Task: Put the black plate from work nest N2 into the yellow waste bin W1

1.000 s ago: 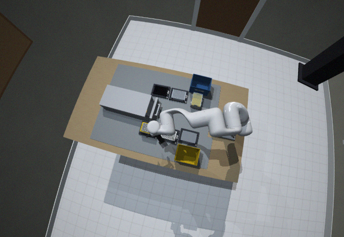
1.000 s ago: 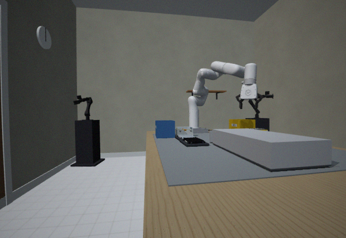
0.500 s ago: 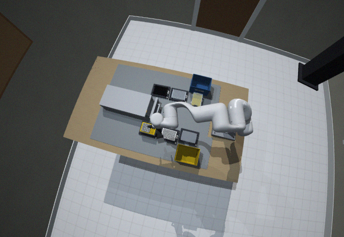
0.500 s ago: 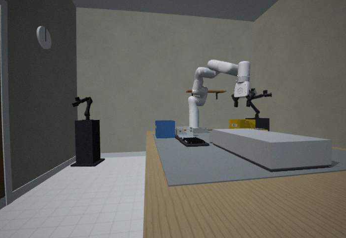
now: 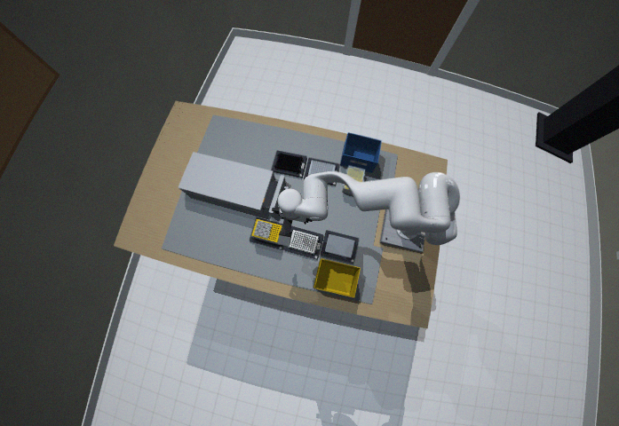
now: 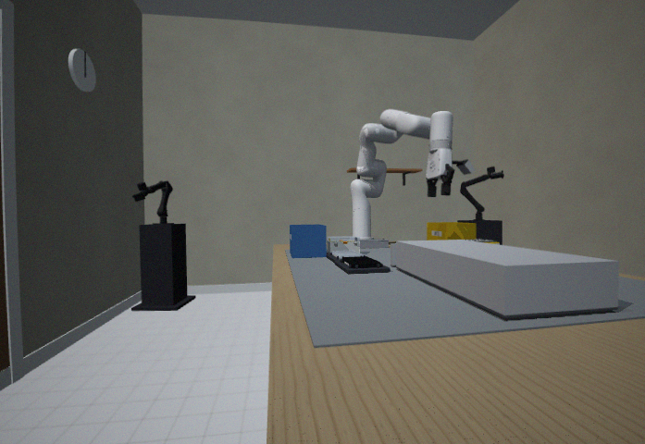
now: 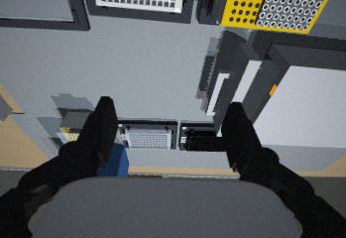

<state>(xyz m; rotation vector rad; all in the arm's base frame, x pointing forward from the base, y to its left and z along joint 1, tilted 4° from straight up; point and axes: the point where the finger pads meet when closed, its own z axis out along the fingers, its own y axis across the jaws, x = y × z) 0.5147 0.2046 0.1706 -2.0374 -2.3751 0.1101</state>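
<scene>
My hand is 170 mm short of the black plate, 300 mm to the left of it and 210 mm above it. Also, from my hand: drawer (260 mm ahead, 100 mm to the right, 210 mm below); yellow waste bin W1 (260 mm behind, 150 mm to the left, 190 mm below); yellow plate (110 mm ahead, 60 mm to the left, 180 mm below).
</scene>
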